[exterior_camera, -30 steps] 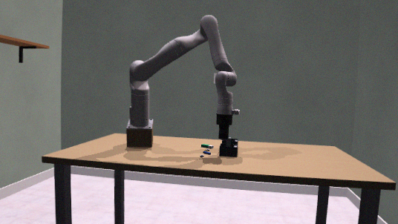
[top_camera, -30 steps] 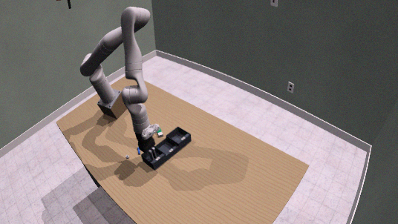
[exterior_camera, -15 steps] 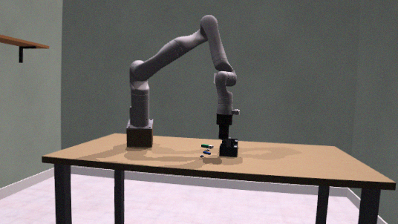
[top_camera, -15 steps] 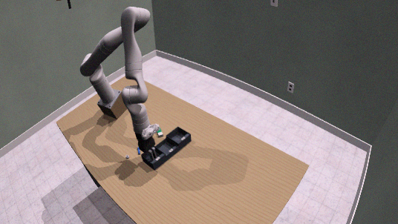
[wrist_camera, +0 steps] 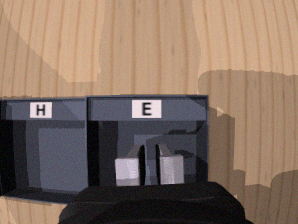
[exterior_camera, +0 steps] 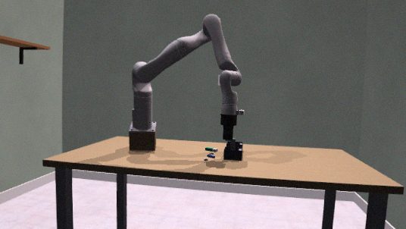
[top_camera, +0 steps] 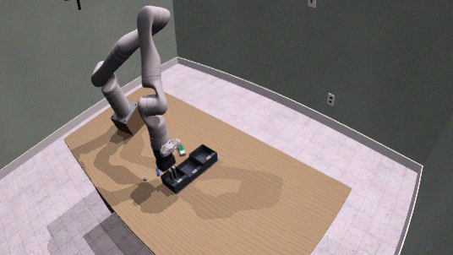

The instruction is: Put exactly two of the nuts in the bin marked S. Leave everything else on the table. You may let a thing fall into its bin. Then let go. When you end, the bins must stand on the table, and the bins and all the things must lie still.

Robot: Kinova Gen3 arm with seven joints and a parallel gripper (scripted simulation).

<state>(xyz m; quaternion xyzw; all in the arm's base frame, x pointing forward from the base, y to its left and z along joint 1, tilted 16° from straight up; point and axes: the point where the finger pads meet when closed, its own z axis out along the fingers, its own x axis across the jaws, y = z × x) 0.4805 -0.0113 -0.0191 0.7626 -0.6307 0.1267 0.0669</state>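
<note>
Now: the bin 10 mm behind my hand, 90 mm to the left of it and 20 mm below it. The rest, counted from my hand: blue rod: 100 mm behind, 20 mm to the right, 40 mm below; then brass-coloured nut: 110 mm behind, 10 mm to the left, 40 mm below.
</note>
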